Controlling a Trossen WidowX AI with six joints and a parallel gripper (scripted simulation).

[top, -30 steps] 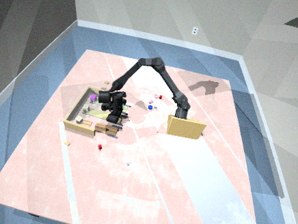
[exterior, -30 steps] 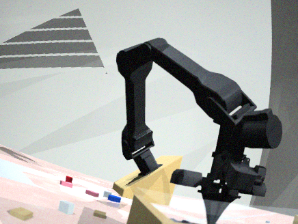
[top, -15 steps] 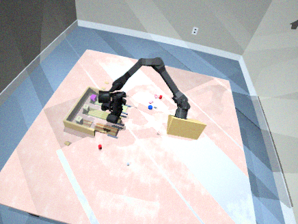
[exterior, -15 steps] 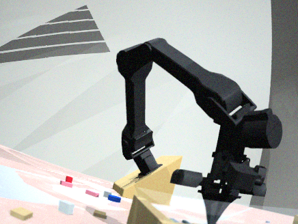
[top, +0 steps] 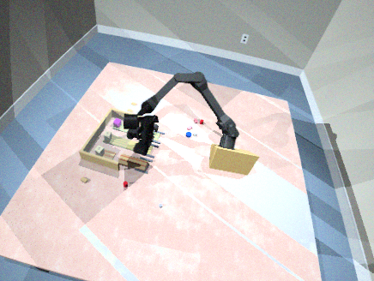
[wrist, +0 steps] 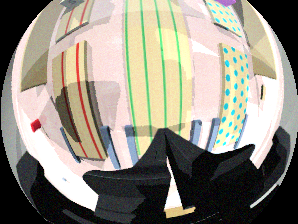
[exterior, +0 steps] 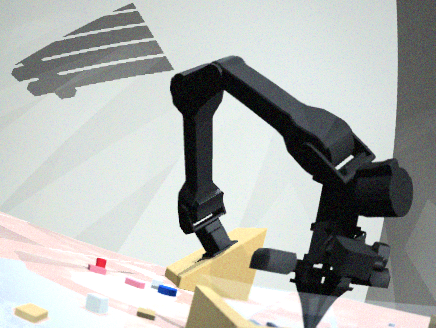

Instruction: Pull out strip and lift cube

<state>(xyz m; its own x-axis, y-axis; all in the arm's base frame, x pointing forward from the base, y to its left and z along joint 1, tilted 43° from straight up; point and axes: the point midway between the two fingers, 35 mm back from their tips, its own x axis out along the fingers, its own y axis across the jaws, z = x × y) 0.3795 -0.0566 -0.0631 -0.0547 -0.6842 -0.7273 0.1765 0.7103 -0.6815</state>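
Now: gripper tip 90 mm short of the green-striped strip and 20 mm to the left of it. From my gripper tip the other things lie so: dotted strip 100 mm to the right, 10 mm ahead; then orange-striped strip 90 mm to the left, 50 mm ahead; then blue puck 210 mm behind, 140 mm to the right.
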